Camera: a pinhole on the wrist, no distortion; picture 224 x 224 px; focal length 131.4 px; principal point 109.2 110.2 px. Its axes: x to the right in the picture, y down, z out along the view. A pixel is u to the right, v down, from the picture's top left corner.
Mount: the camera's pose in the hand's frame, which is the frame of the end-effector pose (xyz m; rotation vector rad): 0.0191 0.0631 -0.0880 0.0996 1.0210 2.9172
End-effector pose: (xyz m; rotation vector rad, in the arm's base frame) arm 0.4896 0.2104 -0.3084 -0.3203 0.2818 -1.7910
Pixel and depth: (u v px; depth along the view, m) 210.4 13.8 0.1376
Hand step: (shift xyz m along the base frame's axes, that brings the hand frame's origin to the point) 0.2147 0.0164 -0.1248
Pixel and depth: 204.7 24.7 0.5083
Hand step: 0.7102 0.1333 -0.1457
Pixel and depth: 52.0 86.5 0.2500
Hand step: 0.2154 -0.2037 -0.0088
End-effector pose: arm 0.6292 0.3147 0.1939 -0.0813 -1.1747 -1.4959
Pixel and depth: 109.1 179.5 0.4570
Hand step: -0.1180 0.2803 0.3324
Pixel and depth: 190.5 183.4 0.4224
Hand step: -0.0218 0.4539 0.1582
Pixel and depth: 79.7 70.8 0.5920
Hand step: 0.2318 0.1330 0.5910
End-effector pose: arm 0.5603 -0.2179 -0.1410 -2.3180 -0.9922 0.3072
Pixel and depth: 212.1 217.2 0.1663
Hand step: -0.0858 -0.0539 -0.1492
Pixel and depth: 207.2 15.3 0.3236
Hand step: 0.1245 -0.3772 -0.3061
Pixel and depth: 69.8 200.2 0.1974
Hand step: 0.0443 0.0866 -0.1619
